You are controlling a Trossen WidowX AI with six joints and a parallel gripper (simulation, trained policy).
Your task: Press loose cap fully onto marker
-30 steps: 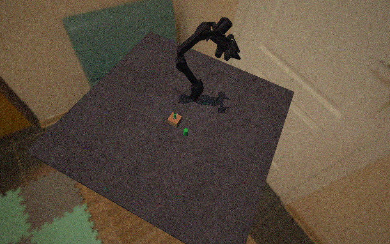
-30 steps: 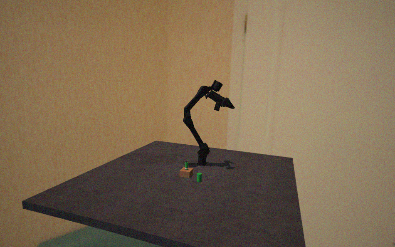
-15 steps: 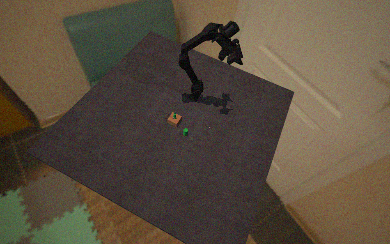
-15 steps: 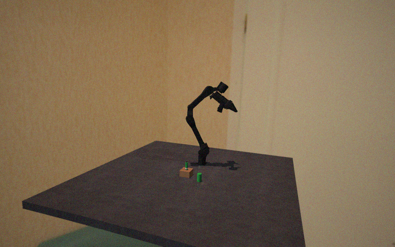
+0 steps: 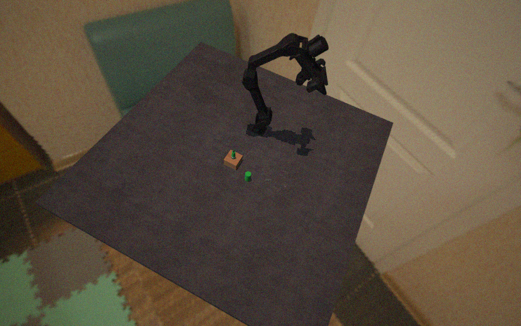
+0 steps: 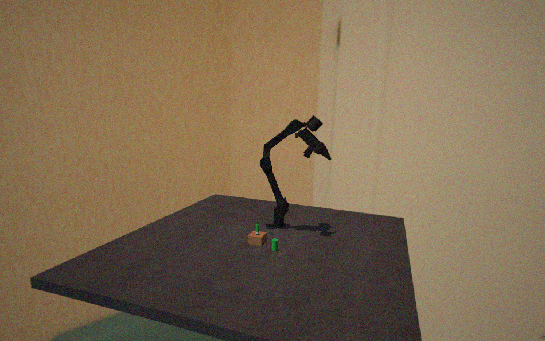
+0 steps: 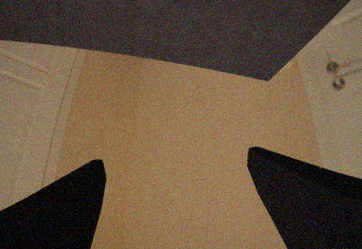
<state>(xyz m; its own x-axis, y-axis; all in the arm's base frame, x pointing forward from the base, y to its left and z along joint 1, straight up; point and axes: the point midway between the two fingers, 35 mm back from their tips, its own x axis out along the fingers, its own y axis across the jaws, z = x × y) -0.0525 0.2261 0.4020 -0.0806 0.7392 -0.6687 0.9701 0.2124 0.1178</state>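
Right now the green cap is 36 cm ahead of my gripper tip, 35 cm below it and 17 cm to the right of it. The rest, counted from my gripper tip: holder block: 36 cm below, 31 cm ahead, 27 cm to the right.
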